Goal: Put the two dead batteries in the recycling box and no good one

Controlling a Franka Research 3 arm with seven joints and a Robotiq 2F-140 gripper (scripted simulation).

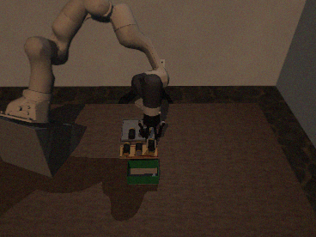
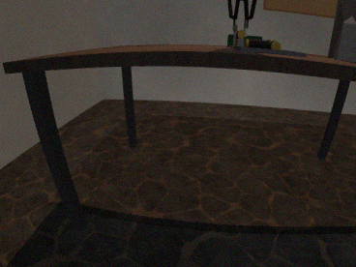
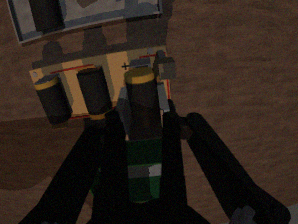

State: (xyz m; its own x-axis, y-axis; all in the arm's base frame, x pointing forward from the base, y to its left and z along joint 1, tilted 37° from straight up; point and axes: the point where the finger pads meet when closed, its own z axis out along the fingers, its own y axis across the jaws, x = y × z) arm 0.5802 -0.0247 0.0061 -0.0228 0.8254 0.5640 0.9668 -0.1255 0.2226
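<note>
Now: hand 40 mm to the right of the yellow bulb and 30 mm short of it. From my hand the other things lie so: grey tray (180 mm to the left, 80 mm below, 70 mm behind); green recycling box (160 mm to the right, 70 mm below, 40 mm behind).
</note>
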